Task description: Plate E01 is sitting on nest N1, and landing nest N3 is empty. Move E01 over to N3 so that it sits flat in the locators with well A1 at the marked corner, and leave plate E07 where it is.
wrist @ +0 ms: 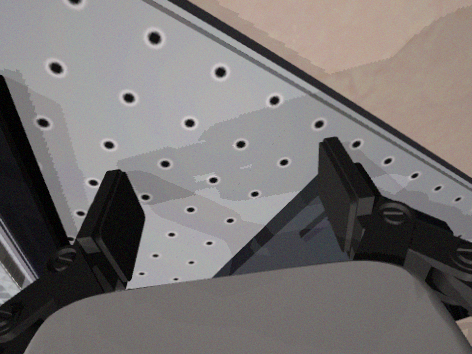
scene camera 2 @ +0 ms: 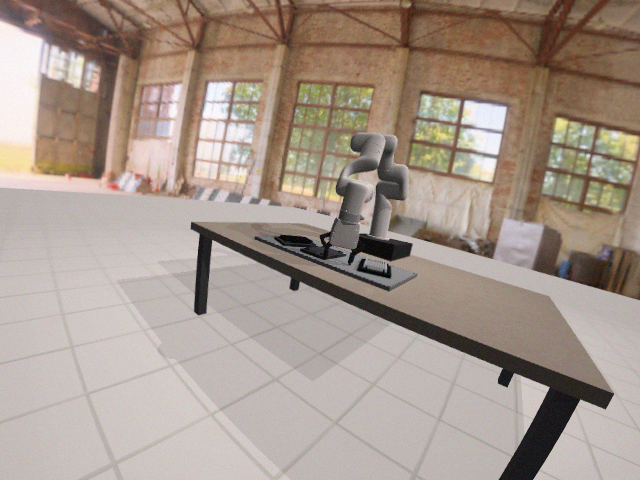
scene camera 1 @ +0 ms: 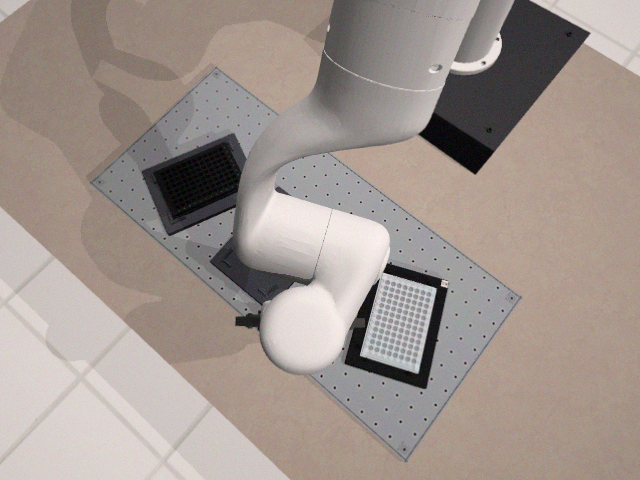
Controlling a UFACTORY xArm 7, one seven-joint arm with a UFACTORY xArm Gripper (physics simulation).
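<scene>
Plate E01, white with many wells, sits in black nest N1, which has a small white corner tag. A strip of the plate shows at the wrist view's left edge. Dark empty nest N3 is partly hidden under the arm. Dark plate E07 sits in the far-left nest. My gripper is open and empty, above the board between N3 and N1. Its wrist hides the space between the fingers in scene camera 1.
The perforated grey board carries the nests and lies on the brown table. The arm's black base block stands behind the board. The arm passes over N3 and beside E07.
</scene>
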